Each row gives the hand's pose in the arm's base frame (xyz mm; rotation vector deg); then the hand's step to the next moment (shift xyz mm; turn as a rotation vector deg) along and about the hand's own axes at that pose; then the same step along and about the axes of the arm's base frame.
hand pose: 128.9 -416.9 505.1 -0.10 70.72 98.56
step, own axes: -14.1 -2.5 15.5 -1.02 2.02 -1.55
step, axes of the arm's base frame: 16.8 1.4 12.7 -1.64 -1.83 1.21
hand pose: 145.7 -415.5 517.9 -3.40 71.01 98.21
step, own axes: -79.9 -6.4 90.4 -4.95 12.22 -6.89
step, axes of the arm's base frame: 88.1 13.9 81.5 -9.42 -8.41 7.87
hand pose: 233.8 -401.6 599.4 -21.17 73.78 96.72
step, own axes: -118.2 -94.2 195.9 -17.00 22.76 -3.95
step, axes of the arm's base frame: 193.1 111.6 107.0 -11.03 -11.78 23.71
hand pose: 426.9 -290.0 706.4 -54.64 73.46 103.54
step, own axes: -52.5 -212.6 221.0 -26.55 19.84 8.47
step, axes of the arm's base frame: 173.0 258.6 5.7 -6.01 -0.41 33.68
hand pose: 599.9 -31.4 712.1 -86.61 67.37 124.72
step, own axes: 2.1 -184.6 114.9 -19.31 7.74 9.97
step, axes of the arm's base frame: 31.8 202.2 -73.4 -2.94 6.79 21.85
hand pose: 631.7 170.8 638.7 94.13 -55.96 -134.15
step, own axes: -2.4 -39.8 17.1 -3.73 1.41 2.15
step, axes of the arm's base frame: -3.8 39.7 -17.0 -0.74 1.48 4.22
